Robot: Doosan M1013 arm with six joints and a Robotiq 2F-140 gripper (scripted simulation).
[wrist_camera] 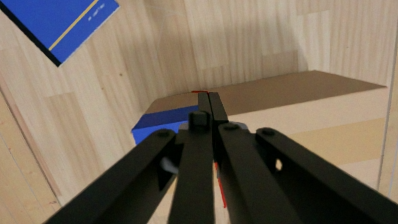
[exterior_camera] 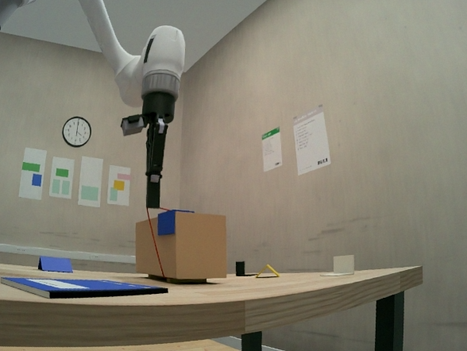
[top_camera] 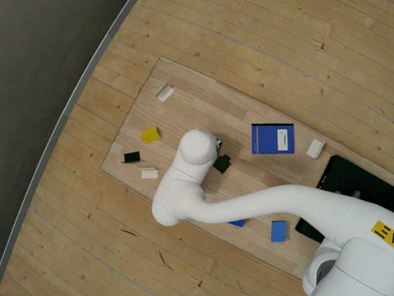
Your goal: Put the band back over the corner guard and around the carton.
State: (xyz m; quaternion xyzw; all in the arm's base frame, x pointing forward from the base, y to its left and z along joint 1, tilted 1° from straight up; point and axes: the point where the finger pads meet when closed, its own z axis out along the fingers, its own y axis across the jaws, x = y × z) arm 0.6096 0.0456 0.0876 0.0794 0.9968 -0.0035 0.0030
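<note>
Now: the corner guard 30 mm ahead of my hand, 40 mm to the right of it and 60 mm below it. From my hand the other things lie so: blue block: 400 mm behind, 140 mm to the left, 170 mm below; brown carton: 70 mm ahead, 50 mm to the left, 110 mm below.
</note>
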